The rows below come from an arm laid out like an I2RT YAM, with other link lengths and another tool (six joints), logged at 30 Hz.
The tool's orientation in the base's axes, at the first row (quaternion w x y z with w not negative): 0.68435, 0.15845, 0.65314, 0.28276
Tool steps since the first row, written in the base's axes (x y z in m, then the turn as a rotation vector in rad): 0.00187, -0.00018, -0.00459, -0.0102, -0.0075, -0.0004; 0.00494, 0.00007, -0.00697, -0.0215, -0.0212, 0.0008; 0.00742, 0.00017, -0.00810, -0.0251, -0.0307, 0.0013; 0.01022, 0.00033, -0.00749, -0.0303, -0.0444, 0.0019; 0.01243, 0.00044, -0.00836, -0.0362, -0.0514, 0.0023; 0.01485, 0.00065, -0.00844, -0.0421, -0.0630, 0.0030; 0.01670, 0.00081, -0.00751, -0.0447, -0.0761, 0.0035
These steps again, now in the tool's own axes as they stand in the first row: 0.00356, -0.00317, 0.00137, -0.0040, -0.0043, -0.0112; 0.00558, -0.00492, 0.00420, -0.0130, -0.0124, -0.0243; 0.00652, -0.00595, 0.00654, -0.0190, -0.0190, -0.0292; 0.00609, -0.00597, 0.00938, -0.0275, -0.0285, -0.0364; 0.00682, -0.00679, 0.01149, -0.0319, -0.0327, -0.0432; 0.00698, -0.00711, 0.01389, -0.0393, -0.0404, -0.0507; 0.00630, -0.00677, 0.01582, -0.0474, -0.0500, -0.0552
